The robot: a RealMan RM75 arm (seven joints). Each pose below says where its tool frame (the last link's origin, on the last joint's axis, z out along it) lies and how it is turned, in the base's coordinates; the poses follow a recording.
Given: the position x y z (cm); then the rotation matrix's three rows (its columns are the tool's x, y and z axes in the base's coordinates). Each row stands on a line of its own.
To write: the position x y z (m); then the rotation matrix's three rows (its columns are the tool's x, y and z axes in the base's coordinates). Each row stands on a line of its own. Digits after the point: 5 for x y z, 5 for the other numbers.
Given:
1:
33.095, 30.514, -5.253
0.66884, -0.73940, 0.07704
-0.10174, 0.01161, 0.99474
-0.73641, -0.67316, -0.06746
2:
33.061, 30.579, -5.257
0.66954, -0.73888, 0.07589
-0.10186, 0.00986, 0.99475
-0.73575, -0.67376, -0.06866
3:
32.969, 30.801, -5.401
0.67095, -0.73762, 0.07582
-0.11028, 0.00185, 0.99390
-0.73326, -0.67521, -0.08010
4:
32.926, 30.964, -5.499
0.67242, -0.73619, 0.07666
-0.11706, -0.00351, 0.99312
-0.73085, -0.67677, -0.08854
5:
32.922, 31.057, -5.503
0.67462, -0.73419, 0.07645
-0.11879, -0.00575, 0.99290
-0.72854, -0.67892, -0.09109
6:
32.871, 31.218, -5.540
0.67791, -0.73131, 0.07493
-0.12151, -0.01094, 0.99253
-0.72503, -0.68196, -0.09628
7:
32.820, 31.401, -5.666
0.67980, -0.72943, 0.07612
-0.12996, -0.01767, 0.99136
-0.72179, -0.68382, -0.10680
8:
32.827, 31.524, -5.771
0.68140, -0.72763, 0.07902
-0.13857, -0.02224, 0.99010
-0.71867, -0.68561, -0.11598
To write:
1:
0.33095, 0.30514, -0.05253
0.66884, -0.73940, 0.07704
-0.10174, 0.01161, 0.99474
-0.73641, -0.67316, -0.06746

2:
0.33061, 0.30579, -0.05257
0.66954, -0.73888, 0.07589
-0.10186, 0.00986, 0.99475
-0.73575, -0.67376, -0.06866

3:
0.32969, 0.30801, -0.05401
0.67095, -0.73762, 0.07582
-0.11028, 0.00185, 0.99390
-0.73326, -0.67521, -0.08010

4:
0.32926, 0.30964, -0.05499
0.67242, -0.73619, 0.07666
-0.11706, -0.00351, 0.99312
-0.73085, -0.67677, -0.08854

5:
0.32922, 0.31057, -0.05503
0.67462, -0.73419, 0.07645
-0.11879, -0.00575, 0.99290
-0.72854, -0.67892, -0.09109

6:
0.32871, 0.31218, -0.05540
0.67791, -0.73131, 0.07493
-0.12151, -0.01094, 0.99253
-0.72503, -0.68196, -0.09628

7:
0.32820, 0.31401, -0.05666
0.67980, -0.72943, 0.07612
-0.12996, -0.01767, 0.99136
-0.72179, -0.68382, -0.10680

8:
0.32827, 0.31524, -0.05771
0.68140, -0.72763, 0.07902
-0.13857, -0.02224, 0.99010
-0.71867, -0.68561, -0.11598

